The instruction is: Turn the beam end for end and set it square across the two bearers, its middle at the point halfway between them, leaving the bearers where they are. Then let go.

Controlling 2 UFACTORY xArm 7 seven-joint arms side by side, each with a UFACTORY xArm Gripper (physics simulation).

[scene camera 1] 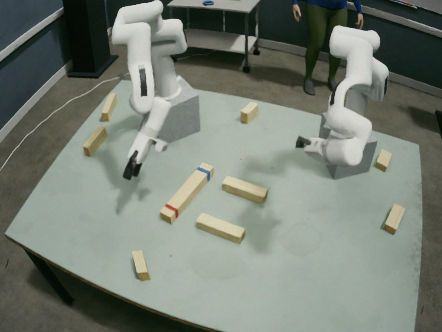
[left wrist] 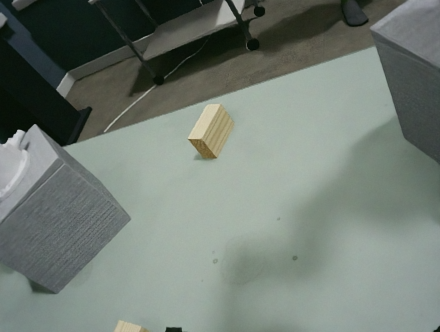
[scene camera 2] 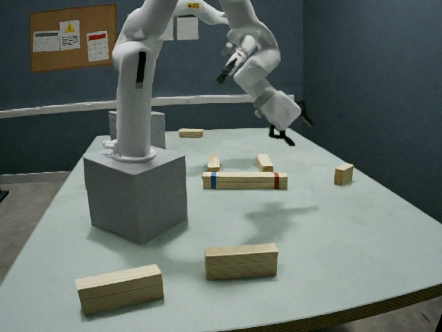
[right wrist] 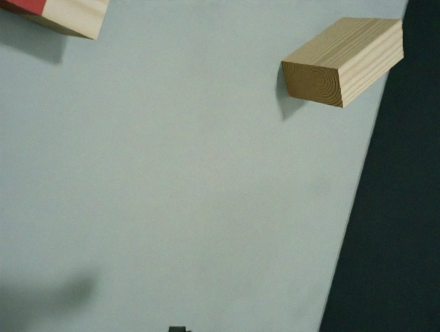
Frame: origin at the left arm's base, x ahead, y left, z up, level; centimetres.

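Seen in the pictures: left gripper, fingertip midpoint: (scene camera 1: 308, 149) (scene camera 2: 221, 77); right gripper, fingertip midpoint: (scene camera 1: 129, 177) (scene camera 2: 303, 136); right arm's base, link origin: (scene camera 1: 168, 92) (left wrist: 8, 178) (scene camera 2: 133, 155).
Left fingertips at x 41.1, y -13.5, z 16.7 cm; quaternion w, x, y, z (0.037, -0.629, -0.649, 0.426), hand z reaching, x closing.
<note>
A point is followed by its place in that frame.
The beam (scene camera 1: 189, 192) @[x 45.6, y -55.1, z -15.5 cm] (scene camera 2: 245, 181) @[x 43.7, y -59.2, z -17.3 cm] lies on the table with its red band toward the front and its blue band toward the back; its red-banded end shows in the right wrist view (right wrist: 75, 17) @[x 57.3, y -60.8, z -15.5 cm]. The back bearer (scene camera 1: 244, 190) @[x 36.6, y -36.3, z -16.1 cm] (scene camera 2: 213, 163) @[x 34.3, y -40.5, z -15.8 cm] and the front bearer (scene camera 1: 220, 228) @[x 57.1, y -37.9, z -15.8 cm] (scene camera 2: 264, 162) @[x 54.8, y -42.0, z -15.8 cm] lie apart beside it, roughly parallel, with nothing on them. My right gripper (scene camera 1: 131, 175) @[x 60.4, y -70.8, z 1.2 cm] (scene camera 2: 301, 134) @[x 60.4, y -70.8, z 1.2 cm] is open and empty, above the table on the beam's other side. My left gripper (scene camera 1: 301, 142) (scene camera 2: 222, 77) @[x 41.1, y -13.5, z 16.7 cm] is open and empty, raised beyond the back bearer.
Loose short blocks lie around: a back block (scene camera 1: 249, 112) @[x -8.1, y -49.6, z -14.3 cm] (left wrist: 210, 132) @[x -8.9, y -49.2, z -15.2 cm], a front block (scene camera 1: 141, 265) @[x 84.9, y -56.2, z -13.9 cm] (scene camera 2: 343, 174) @[x 81.2, y -62.0, z -15.7 cm] (right wrist: 345, 55) @[x 80.4, y -57.8, z -14.7 cm], two left blocks (scene camera 1: 109, 107) @[x 9.8, y -118.9, z -14.4 cm] (scene camera 1: 95, 141) @[x 34.3, y -111.0, z -15.3 cm] and two right blocks (scene camera 1: 383, 160) @[x -3.8, y 21.2, z -16.4 cm] (scene camera 1: 394, 218) @[x 30.3, y 30.4, z -16.4 cm]. Grey pedestals (scene camera 1: 182, 120) @[x 12.9, y -73.4, z -10.1 cm] (scene camera 1: 352, 157) carry the arms.
</note>
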